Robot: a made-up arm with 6 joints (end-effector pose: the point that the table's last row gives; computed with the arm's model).
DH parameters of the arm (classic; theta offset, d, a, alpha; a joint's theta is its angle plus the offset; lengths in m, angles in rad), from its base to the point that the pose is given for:
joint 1: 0 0.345 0 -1.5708
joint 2: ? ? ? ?
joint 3: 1.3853 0 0.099 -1.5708
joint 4: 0 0.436 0 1.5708
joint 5: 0 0 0.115 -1.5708
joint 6: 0 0.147 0 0
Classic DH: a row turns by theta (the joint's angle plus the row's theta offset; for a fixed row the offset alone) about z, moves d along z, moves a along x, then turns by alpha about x.
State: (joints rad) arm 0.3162 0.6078 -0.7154 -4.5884 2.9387 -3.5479
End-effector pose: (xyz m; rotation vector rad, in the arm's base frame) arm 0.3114 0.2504 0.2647 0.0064 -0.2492 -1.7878
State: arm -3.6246 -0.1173 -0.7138 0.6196 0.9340 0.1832
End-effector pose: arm -0.4702 0.2139 0.2867 1.5390 2.6030 -0.7481
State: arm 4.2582 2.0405 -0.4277 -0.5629 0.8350 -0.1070
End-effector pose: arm 0.1484 0.3427 0.1074 -0.8408 0.2530 0.7284
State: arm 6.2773 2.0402 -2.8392 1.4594 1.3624 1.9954
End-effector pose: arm 0.7247 0.1150 -0.1889 -0.3521 2.2225 1.7447
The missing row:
joint 2: -1.3853 0 0.3144 0
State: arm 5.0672 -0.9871 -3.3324 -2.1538 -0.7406 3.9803
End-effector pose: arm -0.0839 0.6688 0.7446 -0.6877 -1.0727 -2.6372
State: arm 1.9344 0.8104 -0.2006 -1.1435 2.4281 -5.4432
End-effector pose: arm 0.1367 0.1094 0.1747 -0.2806 0.6337 0.5506
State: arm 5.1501 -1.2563 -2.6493 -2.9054 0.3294 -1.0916
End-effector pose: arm -0.2956 0.6654 0.9106 -0.0881 -1.2587 -1.7327
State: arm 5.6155 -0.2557 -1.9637 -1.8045 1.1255 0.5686
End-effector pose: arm 0.2539 -0.3032 1.1172 0.8278 -0.7986 0.6087
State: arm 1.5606 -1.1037 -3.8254 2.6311 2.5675 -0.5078
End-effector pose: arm -0.0919 -0.5608 0.2083 -1.6350 1.2604 1.2353
